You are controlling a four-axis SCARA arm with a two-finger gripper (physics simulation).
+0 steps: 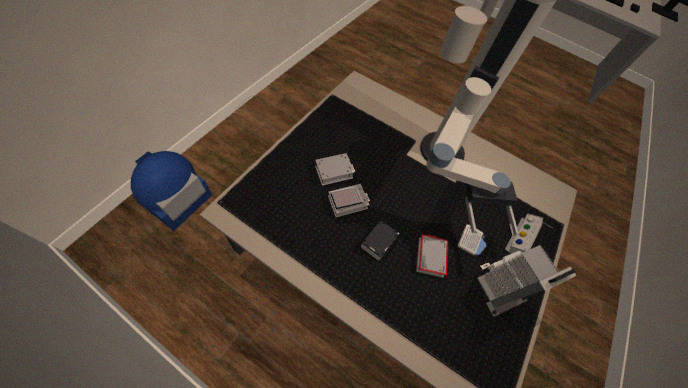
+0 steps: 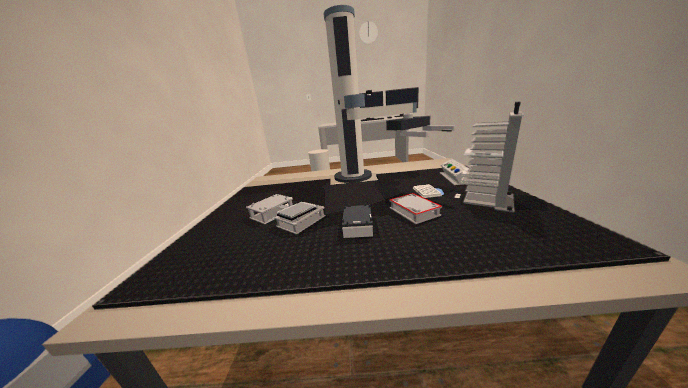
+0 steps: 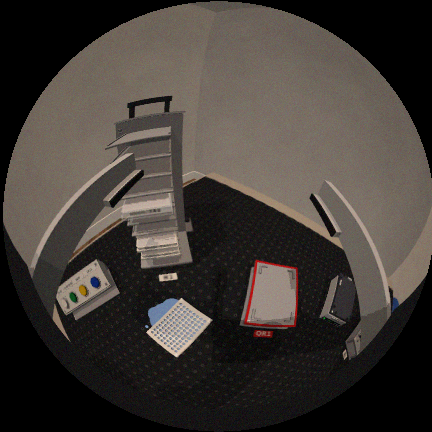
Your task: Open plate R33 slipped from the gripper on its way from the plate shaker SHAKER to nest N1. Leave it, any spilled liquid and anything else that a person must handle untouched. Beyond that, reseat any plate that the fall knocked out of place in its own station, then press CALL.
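Frame: origin at the arm's base, x ahead, y left, z up, level; metres.
Where they show: gripper, fingertip midpoint: (image 1: 495, 233) (image 2: 441, 131) (image 3: 230, 168); arm's base at its link origin: (image 2: 353, 176).
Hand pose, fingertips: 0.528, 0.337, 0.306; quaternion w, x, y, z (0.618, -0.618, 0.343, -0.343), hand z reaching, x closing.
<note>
Things, the pixels of their top centre, and the offset from my fingertips, as dx, dy, dz. "spot": a spot on its surface instead.
- Plate R33 at its top centre: (image 3: 177, 327) (image 1: 471, 238) (image 2: 426, 189) -0.110, -0.003, -0.279
- blue spill at its top centre: (image 3: 169, 319) (image 1: 475, 243) -0.108, +0.026, -0.292
- pink-welled plate at its top centre: (image 2: 296, 207) (image 1: 346, 195) +0.080, -0.585, -0.225
- dark-topped shaker at a spot on its surface: (image 3: 344, 295) (image 2: 359, 213) (image 1: 382, 239) spot: +0.159, -0.344, -0.238
- grey nest at its top centre: (image 2: 269, 200) (image 1: 334, 164) -0.032, -0.729, -0.227
- button box at its top centre: (image 3: 71, 282) (image 1: 531, 231) (image 2: 456, 163) -0.272, +0.212, -0.209
- red-edged nest at its top centre: (image 3: 276, 292) (image 2: 414, 201) (image 1: 434, 253) +0.078, -0.122, -0.247
- labelled plate at its top centre: (image 3: 147, 187) (image 1: 521, 268) (image 2: 483, 150) +0.011, +0.168, -0.089
Plate R33 (image 1: 471, 239) (image 2: 426, 190) (image 3: 179, 327), white with wells, lies on the mat partly over a blue spill (image 1: 481, 246) (image 2: 440, 192) (image 3: 162, 309). A pink-welled plate (image 1: 348, 196) (image 2: 297, 210) rests on a grey nest and looks slightly askew; its exact seating is hard to tell. The dark-topped shaker (image 1: 380, 239) (image 2: 357, 215) (image 3: 344, 295) carries no plate. Another grey nest (image 1: 334, 169) (image 2: 270, 206) is bare. The button box (image 1: 525, 232) (image 2: 454, 171) (image 3: 89, 287) has white, green, yellow and blue buttons. My gripper (image 1: 495, 231) (image 3: 230, 168) is open, empty, high above R33 and the box.
A red-edged nest (image 1: 433, 255) (image 2: 415, 204) (image 3: 274, 295), labelled QR1, is bare beside R33. A tall shelf rack (image 2: 509, 160) (image 3: 178, 165) holding plates stands near the button box; one labelled plate (image 3: 147, 206) shows midway up. A blue rounded object (image 1: 167, 185) stands beyond the table.
</note>
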